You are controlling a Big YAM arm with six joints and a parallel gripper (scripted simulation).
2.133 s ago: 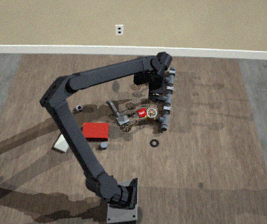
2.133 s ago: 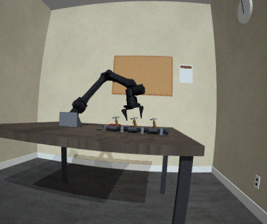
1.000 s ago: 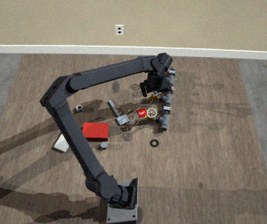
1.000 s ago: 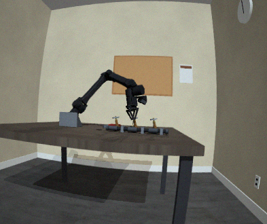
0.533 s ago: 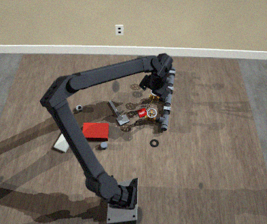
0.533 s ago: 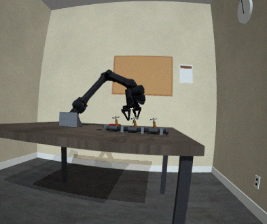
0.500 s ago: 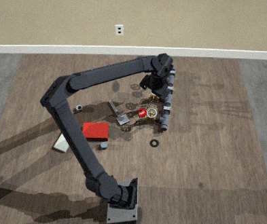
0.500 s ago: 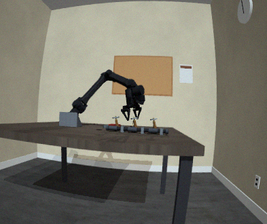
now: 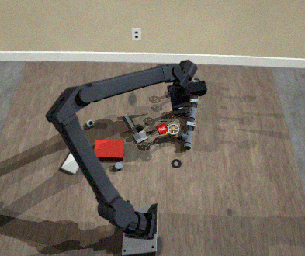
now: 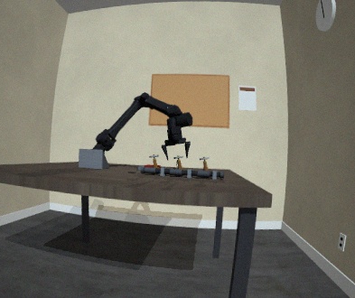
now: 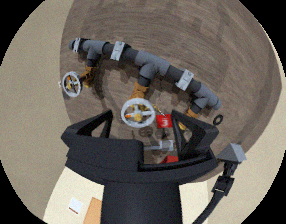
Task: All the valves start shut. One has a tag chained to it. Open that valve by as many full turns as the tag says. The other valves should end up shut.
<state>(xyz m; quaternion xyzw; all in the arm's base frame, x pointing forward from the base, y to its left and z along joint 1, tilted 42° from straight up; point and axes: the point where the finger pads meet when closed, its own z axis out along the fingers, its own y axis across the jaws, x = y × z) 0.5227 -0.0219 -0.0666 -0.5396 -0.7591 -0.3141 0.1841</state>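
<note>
My hand is 90 mm above the red tag, 70 mm past it and 40 mm to the right of it. Also, from my hand: grey hammer-like tool: 160 mm to the left, 100 mm behind, 80 mm below; small grey cylinder: 290 mm behind, 200 mm to the left, 80 mm below; red block: 250 mm to the left, 220 mm behind, 70 mm below.
</note>
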